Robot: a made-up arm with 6 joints. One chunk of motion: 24 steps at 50 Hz.
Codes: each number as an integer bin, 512 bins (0 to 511) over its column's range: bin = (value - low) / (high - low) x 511, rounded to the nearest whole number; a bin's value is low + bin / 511 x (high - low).
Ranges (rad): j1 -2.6..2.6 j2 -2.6..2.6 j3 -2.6..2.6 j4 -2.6..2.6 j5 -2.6..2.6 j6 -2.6..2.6
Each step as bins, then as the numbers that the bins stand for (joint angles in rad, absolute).
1 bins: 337 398 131 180 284 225
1 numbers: 0.8294 1.4501 -1.2669 -0.7683 0.2900 -0.3104
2 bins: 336 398 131 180 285 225
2 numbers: 0.8192 1.4501 -1.2669 -0.7683 0.3002 -0.3104
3 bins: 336 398 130 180 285 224
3 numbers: 0.8192 1.4501 -1.2771 -0.7683 0.3002 -0.3205
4 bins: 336 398 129 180 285 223
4 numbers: 0.8192 1.4501 -1.2873 -0.7683 0.3002 -0.3307
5 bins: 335 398 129 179 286 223
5 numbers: 0.8090 1.4501 -1.2873 -0.7785 0.3104 -0.3307
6 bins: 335 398 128 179 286 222
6 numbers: 0.8090 1.4501 -1.2975 -0.7785 0.3104 -0.3409
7 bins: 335 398 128 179 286 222
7 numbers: 0.8090 1.4501 -1.2975 -0.7785 0.3104 -0.3409
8 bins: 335 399 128 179 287 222
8 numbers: 0.8090 1.4603 -1.2975 -0.7785 0.3205 -0.3409
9 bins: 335 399 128 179 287 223
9 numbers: 0.8090 1.4603 -1.2975 -0.7785 0.3205 -0.3307
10 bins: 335 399 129 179 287 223
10 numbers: 0.8090 1.4603 -1.2873 -0.7785 0.3205 -0.3307
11 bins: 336 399 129 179 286 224
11 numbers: 0.8192 1.4603 -1.2873 -0.7785 0.3104 -0.3205
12 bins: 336 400 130 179 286 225
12 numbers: 0.8192 1.4705 -1.2771 -0.7785 0.3104 -0.3104
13 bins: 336 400 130 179 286 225
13 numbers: 0.8192 1.4705 -1.2771 -0.7785 0.3104 -0.3104
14 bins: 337 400 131 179 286 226
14 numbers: 0.8294 1.4705 -1.2669 -0.7785 0.3104 -0.3002
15 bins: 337 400 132 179 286 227
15 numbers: 0.8294 1.4705 -1.2568 -0.7785 0.3104 -0.2900
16 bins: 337 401 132 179 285 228
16 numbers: 0.8294 1.4806 -1.2568 -0.7785 0.3002 -0.2798
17 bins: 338 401 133 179 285 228
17 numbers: 0.8395 1.4806 -1.2466 -0.7785 0.3002 -0.2798
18 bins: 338 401 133 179 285 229
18 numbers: 0.8395 1.4806 -1.2466 -0.7785 0.3002 -0.2697
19 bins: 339 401 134 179 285 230
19 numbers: 0.8497 1.4806 -1.2364 -0.7785 0.3002 -0.2595
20 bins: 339 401 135 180 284 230
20 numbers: 0.8497 1.4806 -1.2262 -0.7683 0.2900 -0.2595
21 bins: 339 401 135 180 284 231
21 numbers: 0.8497 1.4806 -1.2262 -0.7683 0.2900 -0.2493
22 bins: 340 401 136 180 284 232
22 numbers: 0.8599 1.4806 -1.2160 -0.7683 0.2900 -0.2391
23 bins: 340 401 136 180 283 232
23 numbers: 0.8599 1.4806 -1.2160 -0.7683 0.2798 -0.2391
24 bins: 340 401 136 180 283 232
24 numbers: 0.8599 1.4806 -1.2160 -0.7683 0.2798 -0.2391
